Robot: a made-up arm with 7 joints. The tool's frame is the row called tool.
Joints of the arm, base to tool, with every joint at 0 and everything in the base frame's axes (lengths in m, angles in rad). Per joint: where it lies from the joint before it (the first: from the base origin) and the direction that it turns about. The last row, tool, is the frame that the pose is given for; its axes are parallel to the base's.
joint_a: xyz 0 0.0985 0 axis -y
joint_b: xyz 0 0.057 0 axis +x
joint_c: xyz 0 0 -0.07 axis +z
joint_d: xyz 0 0 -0.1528 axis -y
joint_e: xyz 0 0 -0.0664 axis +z
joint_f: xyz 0 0 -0.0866 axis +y
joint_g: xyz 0 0 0 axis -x
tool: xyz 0 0 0
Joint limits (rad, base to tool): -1.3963..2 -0.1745..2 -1.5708..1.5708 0..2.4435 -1.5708..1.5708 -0.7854..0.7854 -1.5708..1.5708
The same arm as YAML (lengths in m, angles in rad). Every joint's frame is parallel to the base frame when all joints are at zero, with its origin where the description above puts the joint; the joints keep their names.
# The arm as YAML. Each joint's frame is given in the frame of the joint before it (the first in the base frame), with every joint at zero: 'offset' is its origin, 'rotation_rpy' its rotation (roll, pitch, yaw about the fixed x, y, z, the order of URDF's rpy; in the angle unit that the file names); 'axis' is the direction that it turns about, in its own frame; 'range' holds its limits. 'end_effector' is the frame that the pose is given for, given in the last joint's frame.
length_unit: m
angle_unit: rad
chain:
  - id: joint_a
    offset: [0.0, 0.0985, 0.0]
    rotation_rpy: [0.0, 0.0, 0.0]
    axis: [0.0, -1.0, 0.0]
    range: [-1.3963, 2.0]
  - id: joint_b
    offset: [0.0, 0.057, 0.0]
    rotation_rpy: [0.0, 0.0, 0.0]
    axis: [1.0, 0.0, 0.0]
    range: [-0.1745, 2.0]
  - id: joint_c
    offset: [0.0, 0.0, -0.07]
    rotation_rpy: [0.0, 0.0, 0.0]
    axis: [0.0, 0.0, 1.0]
    range: [-1.5708, 1.5708]
  - id: joint_d
    offset: [0.0, 0.0, -0.1528]
    rotation_rpy: [0.0, 0.0, 0.0]
    axis: [0.0, -1.0, 0.0]
    range: [0.0, 2.4435]
  - id: joint_e
    offset: [0.0, 0.0, -0.0664]
    rotation_rpy: [0.0, 0.0, 0.0]
    axis: [0.0, 0.0, 1.0]
    range: [-1.5708, 1.5708]
  - id: joint_f
    offset: [0.0, 0.0, -0.0866]
    rotation_rpy: [0.0, 0.0, 0.0]
    axis: [0.0, 1.0, 0.0]
    range: [-0.7854, 0.7854]
  - id: joint_g
    offset: [0.0, 0.0, 0.0]
    rotation_rpy: [0.0, 0.0, 0.0]
    axis: [-1.0, 0.0, 0.0]
    range: [-1.5708, 1.5708]
end_effector:
  offset: [0.0, 0.0, 0.0]
  rotation_rpy: [0.0, 0.0, 0.0]

